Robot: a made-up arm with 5 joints. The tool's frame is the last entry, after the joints. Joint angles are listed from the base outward. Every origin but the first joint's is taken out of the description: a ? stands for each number. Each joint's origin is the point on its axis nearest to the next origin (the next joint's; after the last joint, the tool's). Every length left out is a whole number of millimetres.
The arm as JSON. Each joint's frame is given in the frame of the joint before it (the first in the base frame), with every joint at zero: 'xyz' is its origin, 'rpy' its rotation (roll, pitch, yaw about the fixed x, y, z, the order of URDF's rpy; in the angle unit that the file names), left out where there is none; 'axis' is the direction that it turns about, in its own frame. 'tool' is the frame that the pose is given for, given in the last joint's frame.
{
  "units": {
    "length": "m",
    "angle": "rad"
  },
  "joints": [
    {
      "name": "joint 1",
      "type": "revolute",
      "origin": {
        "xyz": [
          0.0,
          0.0,
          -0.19
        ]
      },
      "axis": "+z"
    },
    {
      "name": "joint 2",
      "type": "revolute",
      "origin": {
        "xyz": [
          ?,
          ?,
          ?
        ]
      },
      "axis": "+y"
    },
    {
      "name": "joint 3",
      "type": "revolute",
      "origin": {
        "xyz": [
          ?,
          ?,
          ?
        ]
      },
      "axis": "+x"
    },
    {
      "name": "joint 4",
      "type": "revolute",
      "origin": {
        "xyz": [
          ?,
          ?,
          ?
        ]
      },
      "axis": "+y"
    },
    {
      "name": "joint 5",
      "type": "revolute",
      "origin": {
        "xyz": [
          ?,
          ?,
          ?
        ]
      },
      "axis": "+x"
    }
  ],
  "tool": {
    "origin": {
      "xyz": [
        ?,
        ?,
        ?
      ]
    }
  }
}
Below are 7 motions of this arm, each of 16 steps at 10 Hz.
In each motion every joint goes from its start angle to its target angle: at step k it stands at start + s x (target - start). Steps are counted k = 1, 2, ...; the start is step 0. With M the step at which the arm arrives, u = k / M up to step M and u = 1 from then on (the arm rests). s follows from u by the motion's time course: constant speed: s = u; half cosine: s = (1 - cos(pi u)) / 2; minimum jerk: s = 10 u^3 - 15 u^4 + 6 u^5.
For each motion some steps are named. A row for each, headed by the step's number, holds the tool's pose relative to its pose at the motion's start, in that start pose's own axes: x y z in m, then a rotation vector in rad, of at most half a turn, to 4 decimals.
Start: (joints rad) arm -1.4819 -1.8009 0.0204 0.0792 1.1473
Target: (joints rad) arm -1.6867 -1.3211 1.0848 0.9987 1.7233
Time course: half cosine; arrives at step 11
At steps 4, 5, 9, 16:
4: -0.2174 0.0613 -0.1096 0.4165 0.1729 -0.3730
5: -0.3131 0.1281 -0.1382 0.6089 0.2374 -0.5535
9: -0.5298 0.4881 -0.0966 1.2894 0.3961 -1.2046
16: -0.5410 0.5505 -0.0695 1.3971 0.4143 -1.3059

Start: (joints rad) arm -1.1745 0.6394 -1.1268 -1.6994 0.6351
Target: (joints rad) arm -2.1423 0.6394 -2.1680 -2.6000 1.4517
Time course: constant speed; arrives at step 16
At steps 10, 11, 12, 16:
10: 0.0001 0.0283 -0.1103 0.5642 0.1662 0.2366
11: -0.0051 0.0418 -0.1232 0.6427 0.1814 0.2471
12: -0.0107 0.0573 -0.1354 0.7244 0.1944 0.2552
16: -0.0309 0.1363 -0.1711 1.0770 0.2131 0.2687

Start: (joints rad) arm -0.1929 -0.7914 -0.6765 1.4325 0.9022
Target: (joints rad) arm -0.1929 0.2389 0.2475 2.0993 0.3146
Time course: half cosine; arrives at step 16
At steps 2, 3, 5, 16:
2: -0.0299 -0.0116 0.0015 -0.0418 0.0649 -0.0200
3: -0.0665 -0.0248 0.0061 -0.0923 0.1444 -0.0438
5: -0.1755 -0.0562 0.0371 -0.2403 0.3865 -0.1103
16: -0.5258 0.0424 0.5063 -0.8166 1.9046 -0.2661

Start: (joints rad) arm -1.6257 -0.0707 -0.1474 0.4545 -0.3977
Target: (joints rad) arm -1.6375 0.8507 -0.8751 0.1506 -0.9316
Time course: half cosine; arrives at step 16
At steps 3, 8, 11, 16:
3: -0.0224 -0.0161 -0.0077 -0.1059 0.0526 0.0074
8: -0.1248 -0.0970 -0.0169 -0.6477 0.2519 0.1507
11: -0.1791 -0.1483 -0.0025 -1.0072 0.3095 0.3383
16: -0.2128 -0.1856 0.0158 -1.2778 0.2980 0.5343

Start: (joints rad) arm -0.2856 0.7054 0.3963 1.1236 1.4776
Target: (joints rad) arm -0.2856 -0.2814 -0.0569 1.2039 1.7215
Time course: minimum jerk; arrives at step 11
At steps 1, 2, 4, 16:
1: 0.0034 0.0004 0.0020 -0.0019 -0.0021 0.0052
2: 0.0233 0.0036 0.0134 -0.0129 -0.0144 0.0363
4: 0.1306 0.0381 0.0744 -0.0628 -0.0826 0.2137
16: 0.4062 0.3481 0.2348 -0.0916 -0.2858 0.9063

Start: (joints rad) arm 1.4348 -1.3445 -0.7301 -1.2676 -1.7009
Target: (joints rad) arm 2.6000 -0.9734 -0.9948 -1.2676 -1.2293
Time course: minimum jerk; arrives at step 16
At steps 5, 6, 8, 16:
5: 0.0508 -0.0424 0.0056 0.2120 0.1214 0.0224
6: 0.0784 -0.0654 0.0038 0.3270 0.1846 0.0241
8: 0.1436 -0.1198 -0.0146 0.6036 0.3300 -0.0007
16: 0.2684 -0.2310 -0.1240 1.2162 0.6228 -0.2123

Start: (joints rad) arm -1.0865 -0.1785 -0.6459 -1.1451 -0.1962
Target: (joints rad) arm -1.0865 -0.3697 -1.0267 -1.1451 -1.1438
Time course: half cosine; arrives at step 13
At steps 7, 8, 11, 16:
7: 0.0145 0.0180 0.0512 -0.6843 -0.1458 0.1139
8: 0.0146 0.0262 0.0575 -0.8283 -0.1830 0.1289
11: 0.0116 0.0477 0.0635 -1.1555 -0.2753 0.1512
16: 0.0104 0.0525 0.0631 -1.2261 -0.2966 0.1538

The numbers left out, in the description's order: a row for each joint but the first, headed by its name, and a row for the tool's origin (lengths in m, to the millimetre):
joint 2: 0.108 0.071 0.0
joint 3: -0.065 0.0 -0.086
joint 4: 0.0 0.121 0.028
joint 5: 0.147 0.0 -0.39
tool: 0.0 -0.117 0.022

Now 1 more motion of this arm.
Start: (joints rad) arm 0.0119 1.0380 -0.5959 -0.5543 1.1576
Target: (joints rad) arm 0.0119 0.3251 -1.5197 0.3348 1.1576
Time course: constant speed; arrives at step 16
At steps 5, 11, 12, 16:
5: -0.0472 -0.0804 0.1262 -0.3237 0.0242 -0.1099
11: -0.1378 -0.1041 0.3056 -0.6997 -0.0977 -0.3475
12: -0.1582 -0.0988 0.3319 -0.7560 -0.1340 -0.3971
16: -0.2534 -0.0555 0.4084 -0.9510 -0.3226 -0.6189

